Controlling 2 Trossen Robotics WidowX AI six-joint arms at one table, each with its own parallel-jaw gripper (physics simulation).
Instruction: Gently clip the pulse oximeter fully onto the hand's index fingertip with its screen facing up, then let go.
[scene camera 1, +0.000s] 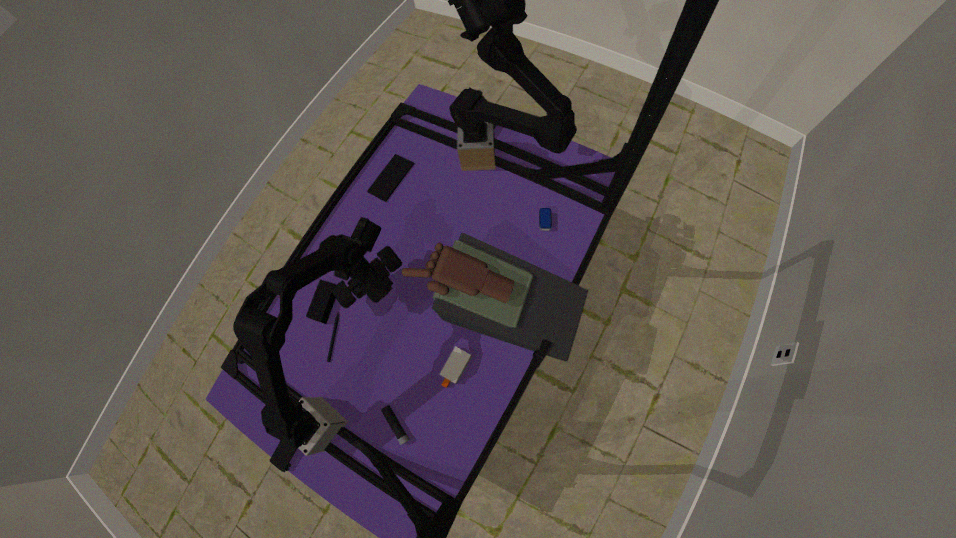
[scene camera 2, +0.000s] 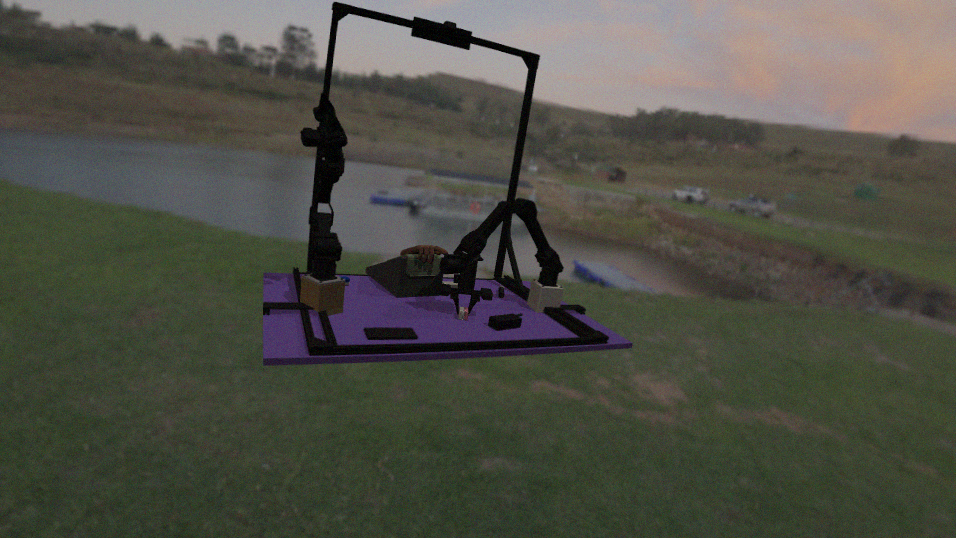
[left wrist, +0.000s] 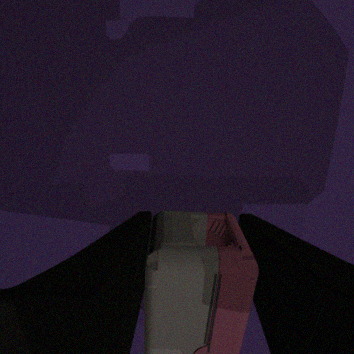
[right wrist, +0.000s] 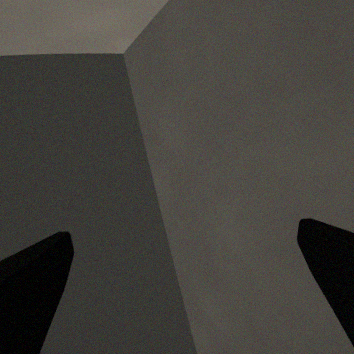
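Seen in the pictures: left gripper, fingertip midpoint: (scene camera 2: 462, 314) (left wrist: 194, 223); right gripper, fingertip midpoint: (scene camera 2: 326, 101) (right wrist: 186, 236); left arm's base at its link origin: (scene camera 1: 303, 426) (scene camera 2: 547, 283); right arm's base at its link origin: (scene camera 1: 475, 133) (scene camera 2: 323, 277).
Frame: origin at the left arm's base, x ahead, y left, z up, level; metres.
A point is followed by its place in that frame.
The pulse oximeter (left wrist: 180, 295) @(x 0.383, y 0.124, z -0.074 m) (scene camera 2: 462, 313) @(x 0.392, y 0.165, z -0.080 m), pale grey and pink, stands on edge, its two halves side by side in the left wrist view. My left gripper (left wrist: 194, 223) @(x 0.375, y 0.119, z -0.103 m) (scene camera 2: 463, 309) @(x 0.375, y 0.119, z -0.103 m) is shut on it, one finger against each half, low over the table. In scene camera 1 the arm hides the oximeter. The brown hand (scene camera 1: 461, 271) @(x 0.508, y -0.102, z 0.084 m) (scene camera 2: 423, 250) @(x 0.511, y -0.041, z 0.084 m) lies on a green pad (scene camera 1: 520, 304) @(x 0.540, y -0.236, z -0.005 m); its index finger (scene camera 1: 415, 272) points left toward the left arm's wrist and is bare. My right gripper (right wrist: 186, 236) @(x 0.902, y 0.201, z 0.543 m) is open and empty, raised away from the table.
The pad rests on a dark grey wedge (scene camera 1: 562, 307) @(x 0.604, y -0.319, z -0.059 m). Around it on the purple table lie a blue block (scene camera 1: 545, 218) @(x 0.786, y -0.150, z -0.073 m), a white box (scene camera 1: 455, 365) @(x 0.338, y -0.187, z -0.077 m) with an orange part, a black cylinder (scene camera 1: 393, 421) @(x 0.134, y -0.148, z -0.081 m), a thin black stick (scene camera 1: 332, 339) @(x 0.188, y 0.122, z -0.096 m), a black box (scene camera 2: 504, 321) @(x 0.266, y 0.244, z -0.073 m) and a dark flat slab (scene camera 1: 391, 177) @(x 0.656, y 0.307, z -0.097 m) (scene camera 2: 390, 333) @(x 0.659, y 0.320, z -0.097 m).
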